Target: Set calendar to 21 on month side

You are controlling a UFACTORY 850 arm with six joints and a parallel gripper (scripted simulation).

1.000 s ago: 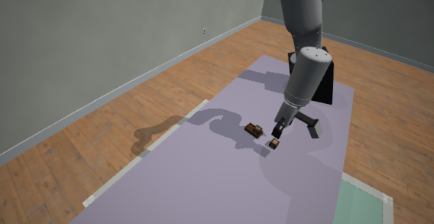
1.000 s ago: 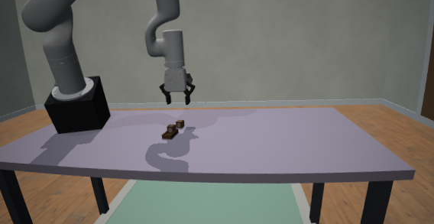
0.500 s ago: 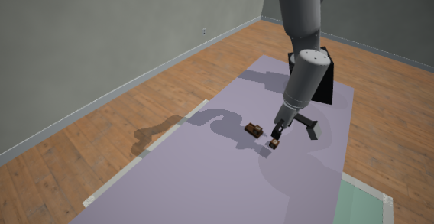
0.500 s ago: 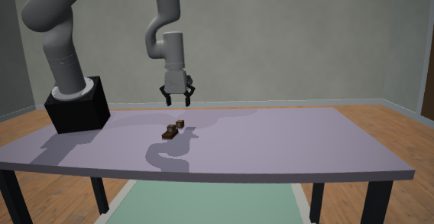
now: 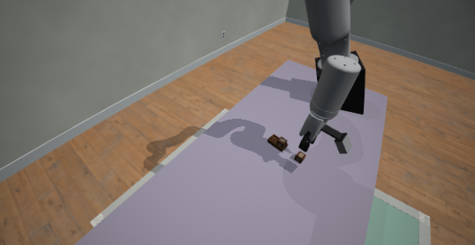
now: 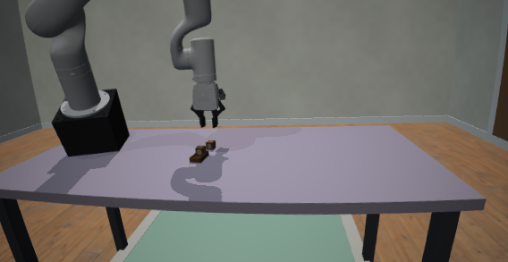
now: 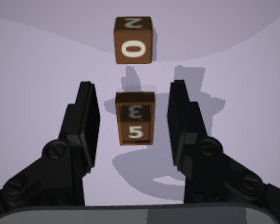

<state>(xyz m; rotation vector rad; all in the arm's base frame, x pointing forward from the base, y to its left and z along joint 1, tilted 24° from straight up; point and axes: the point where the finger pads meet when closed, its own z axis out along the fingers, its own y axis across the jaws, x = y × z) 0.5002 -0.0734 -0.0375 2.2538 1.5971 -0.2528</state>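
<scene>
My gripper is now 90 mm above the brown cube. Round my hand: digit cube (80 mm to the right, 80 mm below, 30 mm behind); then brown tray (100 mm to the right, 100 mm below, 40 mm behind).
</scene>
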